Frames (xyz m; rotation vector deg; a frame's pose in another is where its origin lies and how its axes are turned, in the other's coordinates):
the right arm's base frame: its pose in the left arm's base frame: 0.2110 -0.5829 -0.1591 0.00 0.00 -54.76
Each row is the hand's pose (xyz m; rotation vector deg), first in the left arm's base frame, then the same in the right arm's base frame.
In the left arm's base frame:
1: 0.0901 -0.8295 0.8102 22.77 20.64 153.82
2: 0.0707 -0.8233 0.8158 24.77 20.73 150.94
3: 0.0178 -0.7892 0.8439 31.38 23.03 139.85
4: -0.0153 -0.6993 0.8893 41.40 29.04 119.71
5: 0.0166 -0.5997 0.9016 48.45 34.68 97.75
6: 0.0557 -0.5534 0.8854 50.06 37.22 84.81
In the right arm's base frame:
1: 0.1316 -0.2410 0.9693 -10.38 -27.86 -146.43
2: 0.1154 -0.2533 0.9749 -12.33 -29.50 -148.66
3: 0.0570 -0.2768 1.0030 -18.62 -37.59 -156.41
4: -0.0355 -0.2520 1.0484 -29.22 -55.97 -167.55
5: -0.0984 -0.1685 1.0607 32.73 64.17 145.90
6: -0.1137 -0.1098 1.0445 32.29 66.23 132.62

